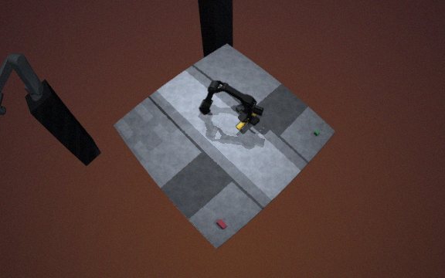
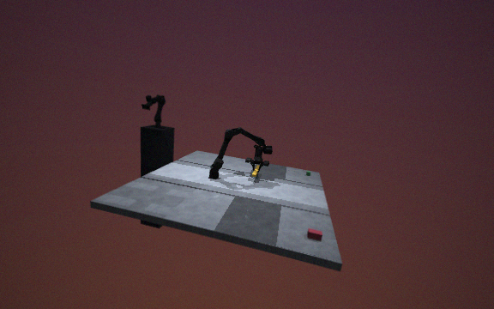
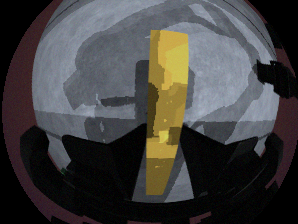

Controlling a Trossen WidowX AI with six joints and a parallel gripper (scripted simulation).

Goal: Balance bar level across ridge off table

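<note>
Right now my gripper tip is 30 mm to the right of the yellow bar. The rest, counted from my gripper tip: small red block (640 mm to the right, 430 mm ahead, 40 mm below); small green cube (430 mm ahead, 360 mm to the left, 40 mm below).
</note>
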